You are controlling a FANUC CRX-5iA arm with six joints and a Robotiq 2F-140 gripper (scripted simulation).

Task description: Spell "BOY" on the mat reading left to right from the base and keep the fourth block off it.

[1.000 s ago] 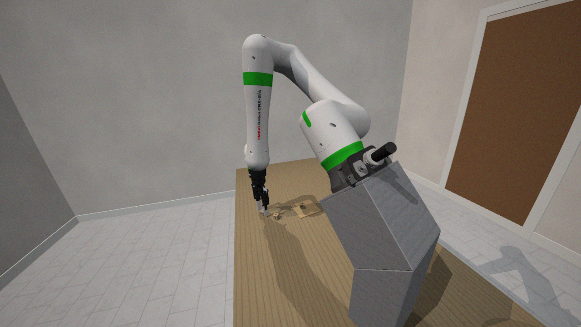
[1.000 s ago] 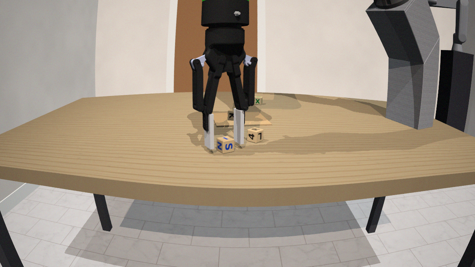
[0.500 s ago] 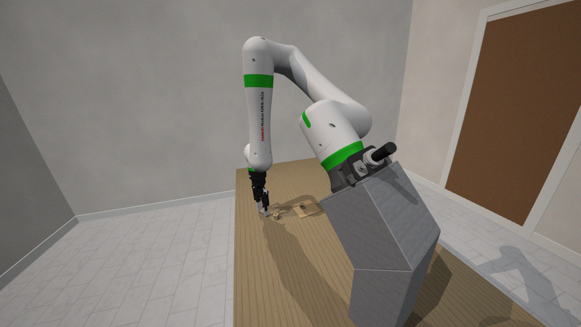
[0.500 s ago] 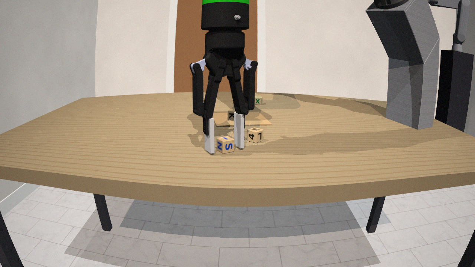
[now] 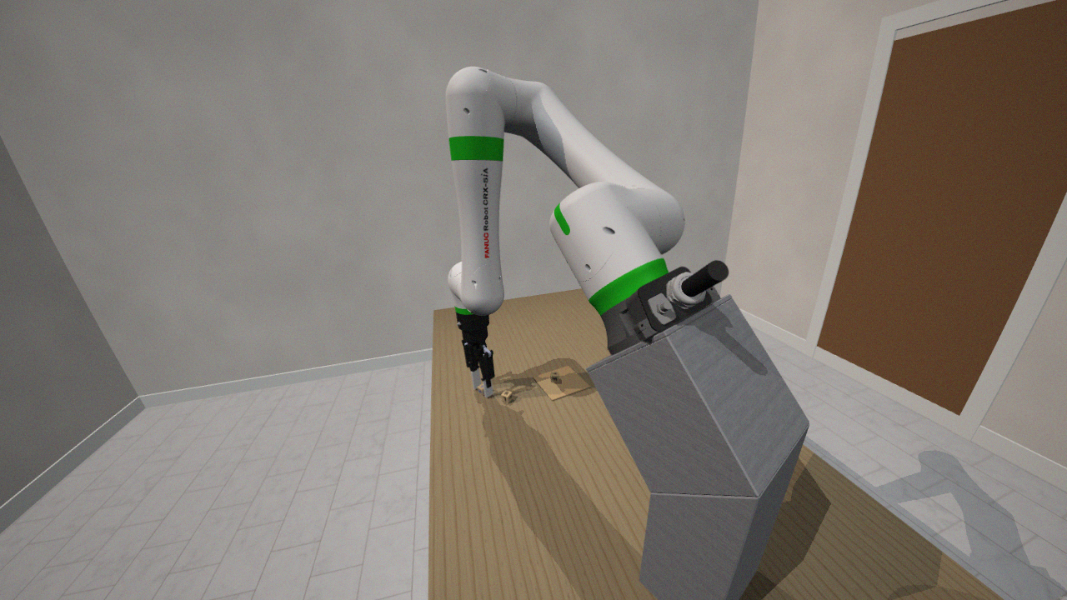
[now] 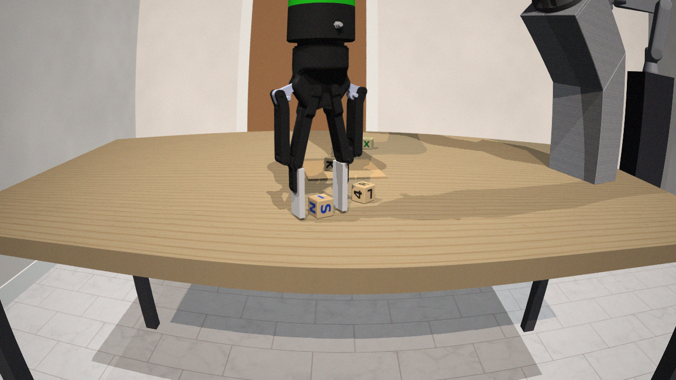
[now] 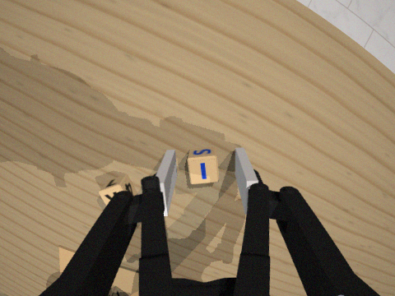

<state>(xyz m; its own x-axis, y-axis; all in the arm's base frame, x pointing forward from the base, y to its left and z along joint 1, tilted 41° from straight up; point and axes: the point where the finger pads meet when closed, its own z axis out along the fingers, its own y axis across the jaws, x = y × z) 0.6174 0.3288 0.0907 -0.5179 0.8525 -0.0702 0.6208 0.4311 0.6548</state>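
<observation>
Now: the block 20 mm below my hand. Round my hand: tan mat (250 mm to the right, 30 mm below, 20 mm ahead).
</observation>
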